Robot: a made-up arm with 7 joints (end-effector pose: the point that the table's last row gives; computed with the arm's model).
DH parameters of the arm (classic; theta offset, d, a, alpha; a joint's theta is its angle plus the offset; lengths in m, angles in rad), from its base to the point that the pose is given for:
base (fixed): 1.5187 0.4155 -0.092 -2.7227
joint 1: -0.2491 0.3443 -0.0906 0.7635
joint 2: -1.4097 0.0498 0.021 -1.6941
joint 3: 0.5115 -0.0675 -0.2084 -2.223
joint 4: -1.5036 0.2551 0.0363 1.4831
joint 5: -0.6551 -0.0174 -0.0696 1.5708
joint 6: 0 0.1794 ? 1.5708
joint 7: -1.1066 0 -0.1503 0
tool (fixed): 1.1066 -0.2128 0 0
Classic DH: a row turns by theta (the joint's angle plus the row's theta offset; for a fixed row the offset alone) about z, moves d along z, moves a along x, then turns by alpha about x.
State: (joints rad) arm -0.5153 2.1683 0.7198 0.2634 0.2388 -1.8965 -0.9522
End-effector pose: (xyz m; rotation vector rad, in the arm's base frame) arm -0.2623 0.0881 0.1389 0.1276 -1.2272 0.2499
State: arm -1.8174 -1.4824 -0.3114 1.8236 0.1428 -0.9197 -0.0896
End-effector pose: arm -0.1547 -0.2004 -0.0998 -2.4648 0.0370 1.9169
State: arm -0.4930 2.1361 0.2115 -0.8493 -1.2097 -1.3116 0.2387
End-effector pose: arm -0.2382 -0.0493 0.2776 0.4542 0.5046 0.7960
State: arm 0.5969 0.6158 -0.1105 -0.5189 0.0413 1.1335 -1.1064
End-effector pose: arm -0.7544 -0.5488 0.0240 -1.8481 1.3917 -0.3723
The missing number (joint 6, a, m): 0.286
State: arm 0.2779 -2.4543 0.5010 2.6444 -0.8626 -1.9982 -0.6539
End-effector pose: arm -0.7135 0.3102 0.1883 -0.1569 1.4359 1.2254
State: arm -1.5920 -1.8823 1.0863 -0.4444 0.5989 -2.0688 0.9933
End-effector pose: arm -0.1382 -0.1748 0.0710 -2.4358 -0.5822 -0.1261
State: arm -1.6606 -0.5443 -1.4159 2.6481 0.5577 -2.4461 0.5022
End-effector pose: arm -0.1816 0.3599 0.0748 0.5908 -0.7878 2.3071
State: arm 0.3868 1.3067 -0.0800 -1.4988 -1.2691 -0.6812 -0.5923
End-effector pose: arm -0.1514 -0.0276 0.2691 0.4935 1.4460 -0.5049
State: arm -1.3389 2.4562 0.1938 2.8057 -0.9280 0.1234 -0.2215
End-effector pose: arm 0.2093 -0.0880 0.1796 1.2460 1.7907 -1.0629
